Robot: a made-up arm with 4 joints.
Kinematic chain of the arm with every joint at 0, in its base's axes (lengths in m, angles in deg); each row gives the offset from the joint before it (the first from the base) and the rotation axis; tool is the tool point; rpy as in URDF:
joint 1: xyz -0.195 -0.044 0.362 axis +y
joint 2: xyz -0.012 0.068 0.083 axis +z
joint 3: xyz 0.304 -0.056 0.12 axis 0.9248 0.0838 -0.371
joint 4: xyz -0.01 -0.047 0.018 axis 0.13 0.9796 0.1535
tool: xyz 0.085 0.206 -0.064 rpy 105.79 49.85 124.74
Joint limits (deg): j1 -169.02..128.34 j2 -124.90..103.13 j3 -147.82..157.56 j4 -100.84..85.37
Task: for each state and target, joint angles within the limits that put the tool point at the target. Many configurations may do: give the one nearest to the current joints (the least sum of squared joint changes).
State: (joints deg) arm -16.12 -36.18 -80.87 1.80
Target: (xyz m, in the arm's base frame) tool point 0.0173 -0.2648 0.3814
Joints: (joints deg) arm 3.21 -37.52 -105.87 -5.58
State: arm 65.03 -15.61 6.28 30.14
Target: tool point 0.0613 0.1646 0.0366
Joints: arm 82.12 5.03 24.29 13.62
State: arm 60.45 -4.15 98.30 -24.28
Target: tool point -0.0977 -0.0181 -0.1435
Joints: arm 103.55 16.59 130.13 -41.68
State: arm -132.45 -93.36 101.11 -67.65
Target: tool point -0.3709 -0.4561 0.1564
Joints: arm -125.50 -76.46 98.50 -63.21
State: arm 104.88 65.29 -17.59 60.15
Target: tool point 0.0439 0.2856 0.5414
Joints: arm 95.90 103.13 22.41 57.40
